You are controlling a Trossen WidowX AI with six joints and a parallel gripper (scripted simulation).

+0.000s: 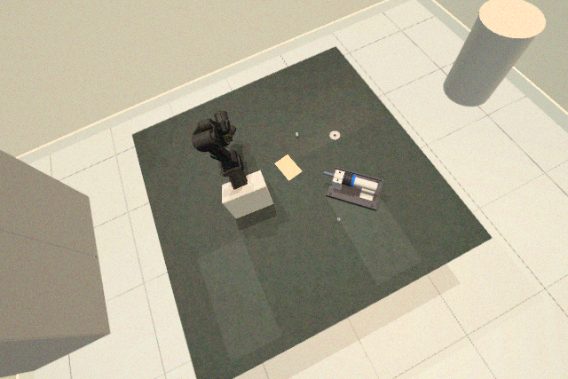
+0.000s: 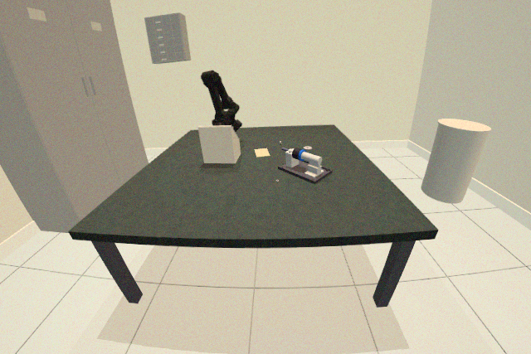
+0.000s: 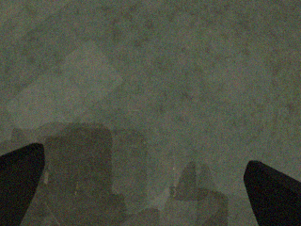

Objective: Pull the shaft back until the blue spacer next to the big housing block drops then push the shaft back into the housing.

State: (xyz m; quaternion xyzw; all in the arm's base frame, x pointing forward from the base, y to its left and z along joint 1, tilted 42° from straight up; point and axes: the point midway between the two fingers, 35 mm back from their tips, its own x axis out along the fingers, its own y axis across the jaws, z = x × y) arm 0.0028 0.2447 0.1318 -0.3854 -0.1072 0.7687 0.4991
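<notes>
Right now the shaft is 43 cm ahead of my gripper tip, 43 cm to the right of it and 3 cm above it. Also, from my gripper tip: dark spacer: 44 cm ahead, 45 cm to the right, 3 cm above; blue spacer: 47 cm ahead, 47 cm to the right, 3 cm above; tan pad: 25 cm ahead, 24 cm to the right, 4 cm below.
</notes>
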